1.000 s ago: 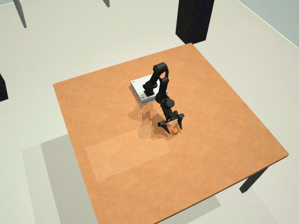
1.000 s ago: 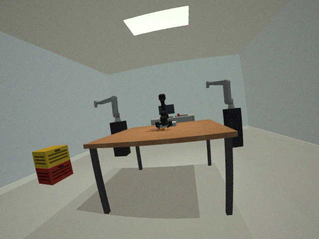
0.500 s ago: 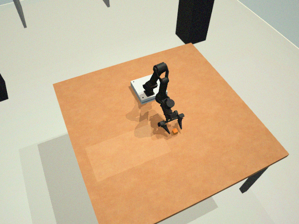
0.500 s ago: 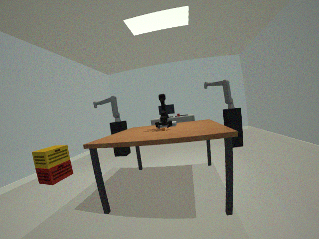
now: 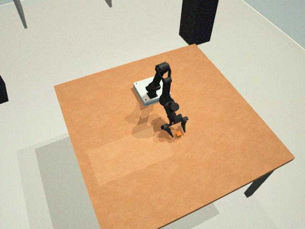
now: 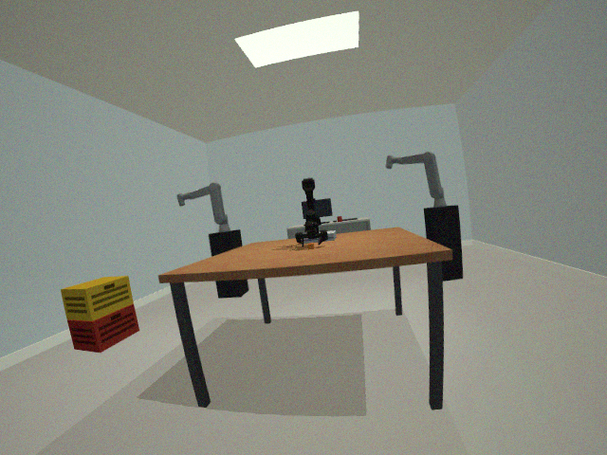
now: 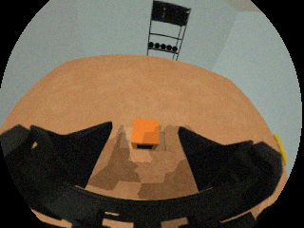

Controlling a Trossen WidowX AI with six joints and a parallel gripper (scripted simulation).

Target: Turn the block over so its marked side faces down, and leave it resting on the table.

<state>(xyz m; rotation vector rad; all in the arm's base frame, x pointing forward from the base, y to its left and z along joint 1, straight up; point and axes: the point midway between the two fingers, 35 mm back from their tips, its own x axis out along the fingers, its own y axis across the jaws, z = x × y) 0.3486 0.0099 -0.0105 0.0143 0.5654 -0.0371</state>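
Now: the block 20 mm behind my gripper tip and 10 mm below it.
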